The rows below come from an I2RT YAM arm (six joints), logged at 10 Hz.
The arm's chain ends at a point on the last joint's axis. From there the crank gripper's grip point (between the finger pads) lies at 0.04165 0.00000 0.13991 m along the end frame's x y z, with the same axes.
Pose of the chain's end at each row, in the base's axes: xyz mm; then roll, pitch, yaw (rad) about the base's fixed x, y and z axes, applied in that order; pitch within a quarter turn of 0, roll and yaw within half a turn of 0:
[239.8, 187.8, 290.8, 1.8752, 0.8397, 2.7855]
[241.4, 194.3, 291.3, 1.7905, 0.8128, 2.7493]
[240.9, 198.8, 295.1, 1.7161, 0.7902, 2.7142]
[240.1, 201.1, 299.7, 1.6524, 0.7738, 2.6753]
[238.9, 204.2, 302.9, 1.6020, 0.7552, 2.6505]
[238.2, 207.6, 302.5, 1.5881, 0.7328, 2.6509]
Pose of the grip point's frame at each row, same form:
[289.5, 311.7, 231.8, 1.8752, 0.8397, 2.7855]
[287.6, 323.0, 240.1, 1.7905, 0.8128, 2.7493]
[284.7, 331.0, 251.3, 1.7161, 0.7902, 2.7142]
[283.3, 335.5, 262.4, 1.6524, 0.7738, 2.6753]
[280.7, 340.4, 271.2, 1.6020, 0.7552, 2.6505]
[278.2, 344.8, 272.8, 1.5881, 0.7328, 2.6509]

